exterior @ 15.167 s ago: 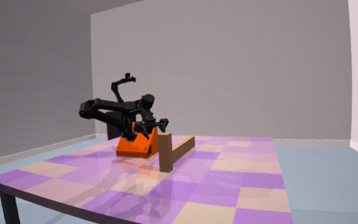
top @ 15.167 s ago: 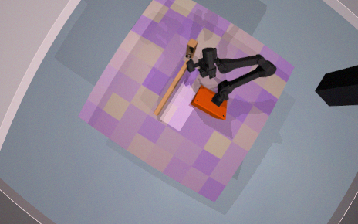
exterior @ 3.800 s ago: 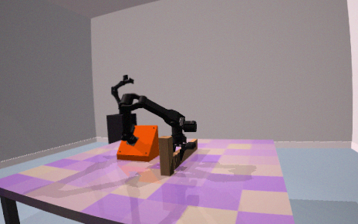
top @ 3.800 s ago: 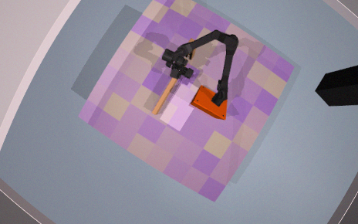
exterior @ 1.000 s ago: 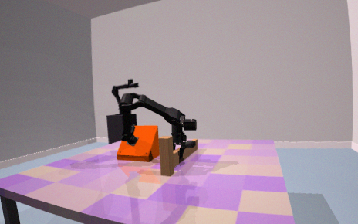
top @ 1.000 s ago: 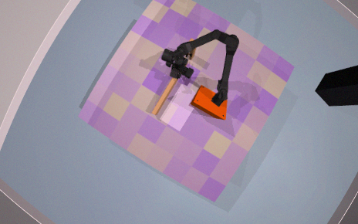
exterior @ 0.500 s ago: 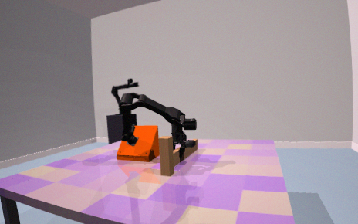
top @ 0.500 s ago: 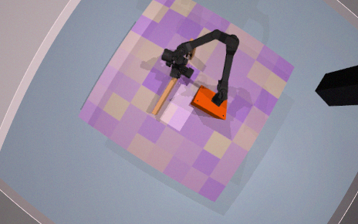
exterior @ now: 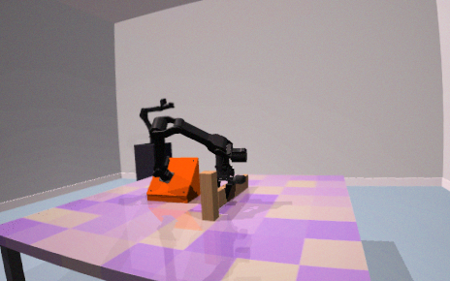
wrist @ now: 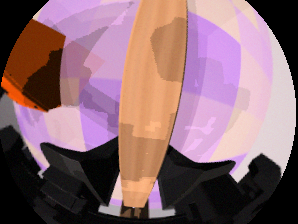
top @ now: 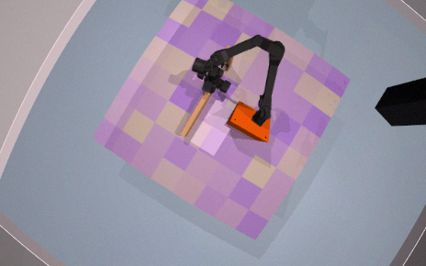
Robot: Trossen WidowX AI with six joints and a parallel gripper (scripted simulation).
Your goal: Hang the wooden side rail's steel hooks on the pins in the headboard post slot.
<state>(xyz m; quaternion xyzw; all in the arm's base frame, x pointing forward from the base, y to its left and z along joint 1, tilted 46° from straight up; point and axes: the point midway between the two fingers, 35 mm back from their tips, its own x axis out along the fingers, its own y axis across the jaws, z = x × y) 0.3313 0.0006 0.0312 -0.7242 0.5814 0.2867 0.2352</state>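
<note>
Now: the wooden headboard post 15 cm to the right of my gripper tip, 5 cm above it and 3 cm ahead of it.
</note>
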